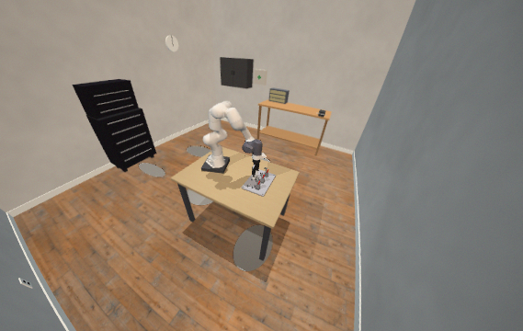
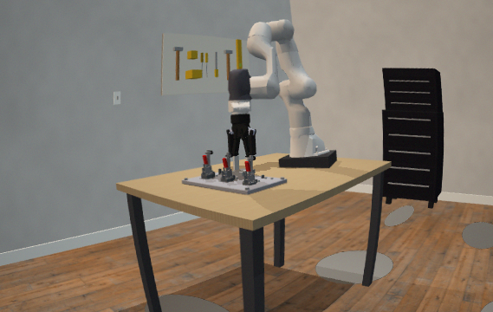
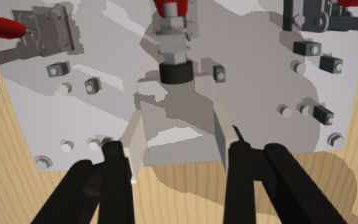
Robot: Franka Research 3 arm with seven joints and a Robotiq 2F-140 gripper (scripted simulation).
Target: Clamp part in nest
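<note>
Now: the grey part 3 cm below my hand. Also, from my hand: grey fixture plate (6 cm ahead, 6 cm below); then clamp (10 cm ahead, 10 cm to the right).
</note>
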